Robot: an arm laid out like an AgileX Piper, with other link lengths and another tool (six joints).
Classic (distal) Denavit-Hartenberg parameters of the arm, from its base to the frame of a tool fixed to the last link. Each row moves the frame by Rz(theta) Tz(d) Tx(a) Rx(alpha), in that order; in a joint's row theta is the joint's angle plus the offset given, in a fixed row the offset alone. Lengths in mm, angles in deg.
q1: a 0  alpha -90  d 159.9  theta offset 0
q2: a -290.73  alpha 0  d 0  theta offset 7.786
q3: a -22.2  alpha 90  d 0  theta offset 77.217
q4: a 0  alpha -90  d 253.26  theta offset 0
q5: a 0  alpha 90  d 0  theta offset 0
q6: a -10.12  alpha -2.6  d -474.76  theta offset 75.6
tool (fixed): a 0  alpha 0  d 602.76  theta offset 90
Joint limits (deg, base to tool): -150..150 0..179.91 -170..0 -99.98..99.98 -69.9..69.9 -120..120
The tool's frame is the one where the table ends.
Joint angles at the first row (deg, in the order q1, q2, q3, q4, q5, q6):
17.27, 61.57, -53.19, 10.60, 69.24, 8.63
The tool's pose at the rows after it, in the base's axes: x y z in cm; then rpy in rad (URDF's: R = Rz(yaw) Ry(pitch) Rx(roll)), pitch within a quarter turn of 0, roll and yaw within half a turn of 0:
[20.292 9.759 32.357 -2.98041 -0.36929 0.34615]
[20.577 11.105 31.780 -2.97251 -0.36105 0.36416]
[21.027 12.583 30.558 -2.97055 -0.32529 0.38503]
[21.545 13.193 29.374 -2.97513 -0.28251 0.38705]
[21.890 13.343 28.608 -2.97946 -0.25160 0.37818]
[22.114 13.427 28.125 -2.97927 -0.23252 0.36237]
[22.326 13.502 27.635 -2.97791 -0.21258 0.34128]
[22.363 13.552 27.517 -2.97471 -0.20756 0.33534]
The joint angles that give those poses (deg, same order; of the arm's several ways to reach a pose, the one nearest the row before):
24.31, 62.89, -53.18, 8.50, 66.37, 14.83
27.32, 64.86, -53.25, 8.44, 64.65, 16.52
30.17, 68.12, -53.25, 8.38, 63.19, 18.01
30.88, 70.93, -53.25, 8.32, 62.75, 18.67
30.88, 72.64, -53.25, 8.21, 62.75, 19.29
30.88, 73.72, -53.25, 8.21, 62.63, 20.21
30.88, 74.79, -53.25, 8.26, 62.51, 21.40
30.88, 75.06, -53.25, 8.46, 62.46, 21.65

